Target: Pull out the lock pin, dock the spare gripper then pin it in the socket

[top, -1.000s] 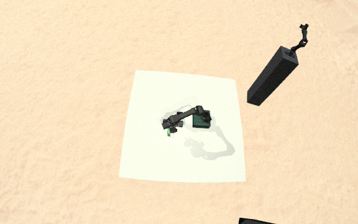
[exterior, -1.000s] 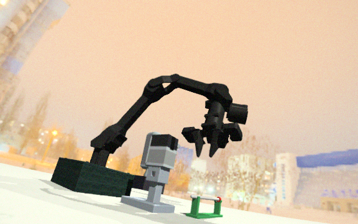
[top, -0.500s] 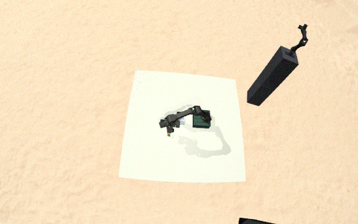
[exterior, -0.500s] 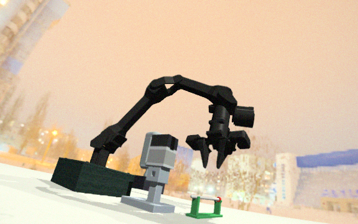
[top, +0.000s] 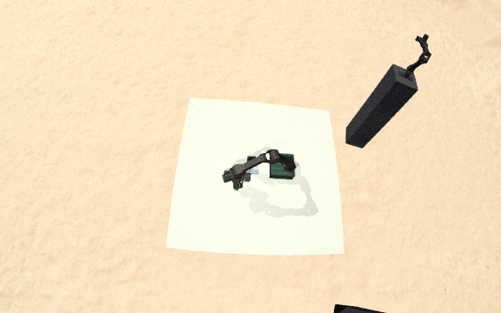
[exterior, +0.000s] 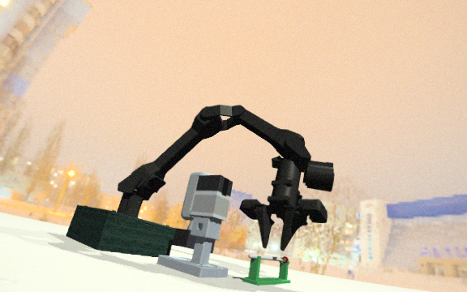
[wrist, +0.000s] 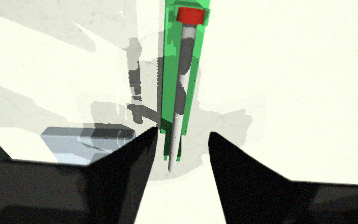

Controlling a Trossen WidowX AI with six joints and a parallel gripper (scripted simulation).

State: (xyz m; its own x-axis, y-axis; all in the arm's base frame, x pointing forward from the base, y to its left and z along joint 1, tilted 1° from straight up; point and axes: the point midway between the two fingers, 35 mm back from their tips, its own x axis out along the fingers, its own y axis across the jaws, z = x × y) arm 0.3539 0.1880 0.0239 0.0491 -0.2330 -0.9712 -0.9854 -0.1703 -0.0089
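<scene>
Now: the green cradle 40 mm below my gripper tip, 10 mm to the left of it and 10 mm behind it. Also, from my gripper tip: spare gripper: 120 mm to the right, 70 mm behind, 60 mm above; grey mount: 120 mm to the right, 80 mm behind, 10 mm below.
</scene>
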